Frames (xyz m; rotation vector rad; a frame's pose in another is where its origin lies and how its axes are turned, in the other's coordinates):
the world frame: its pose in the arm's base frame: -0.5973 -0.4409 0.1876 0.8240 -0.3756 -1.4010
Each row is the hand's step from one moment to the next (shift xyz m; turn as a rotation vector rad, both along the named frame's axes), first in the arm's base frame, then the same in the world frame.
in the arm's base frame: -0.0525 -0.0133 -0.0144 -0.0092 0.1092 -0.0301
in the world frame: 0.0071 -0.0470 0.0297 -0.0992 -0.0322 -0.0451
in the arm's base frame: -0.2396 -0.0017 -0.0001 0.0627 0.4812 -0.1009
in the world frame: -0.0392 -0.1710 0.1632 -0.4269 -0.0458 -0.2476
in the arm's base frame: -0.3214 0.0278 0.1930 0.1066 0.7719 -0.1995
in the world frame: -0.1260 -0.0957 0.3410 -0.6751 -0.0955 -0.4267
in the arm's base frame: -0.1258 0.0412 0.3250 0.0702 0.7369 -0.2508
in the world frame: -0.1360 0.1357 0.2937 -0.6359 -0.1559 -0.4268
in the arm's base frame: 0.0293 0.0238 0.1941 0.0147 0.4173 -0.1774
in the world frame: -0.0627 0.1556 0.1047 -0.3562 -0.1309 -0.2486
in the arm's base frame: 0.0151 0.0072 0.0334 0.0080 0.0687 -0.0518
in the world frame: -0.0120 0.0338 0.0103 -0.0525 -0.0334 -0.0600
